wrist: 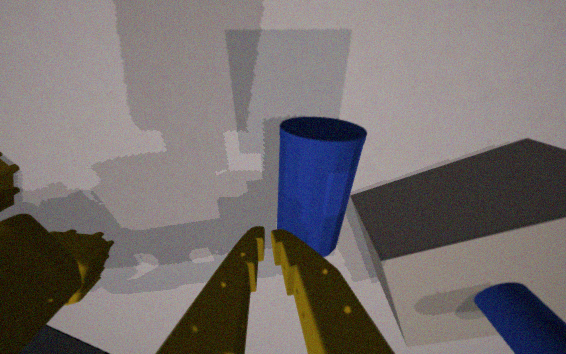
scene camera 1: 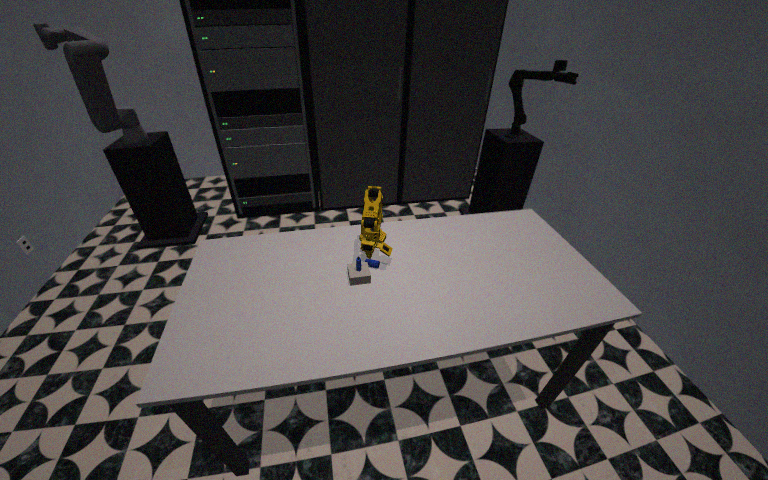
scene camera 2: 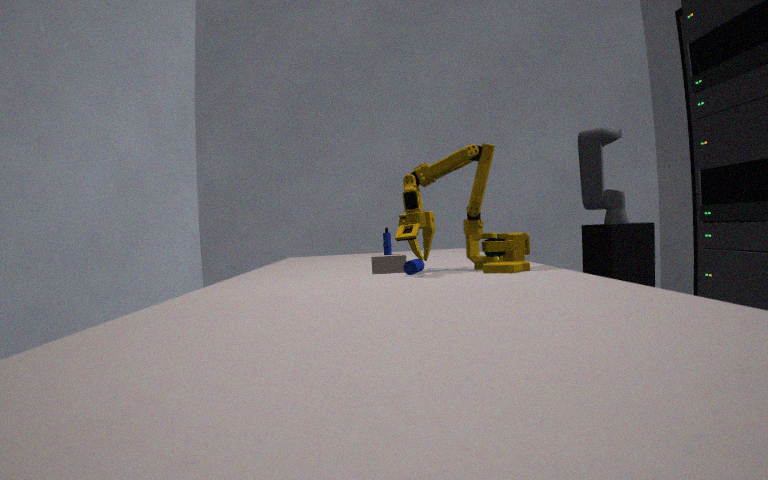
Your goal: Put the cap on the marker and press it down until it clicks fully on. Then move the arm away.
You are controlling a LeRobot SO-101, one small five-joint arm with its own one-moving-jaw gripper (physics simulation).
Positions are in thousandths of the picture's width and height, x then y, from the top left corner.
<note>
In view: a blue cap (wrist: 563, 445) and a grey block (wrist: 773, 674).
</note>
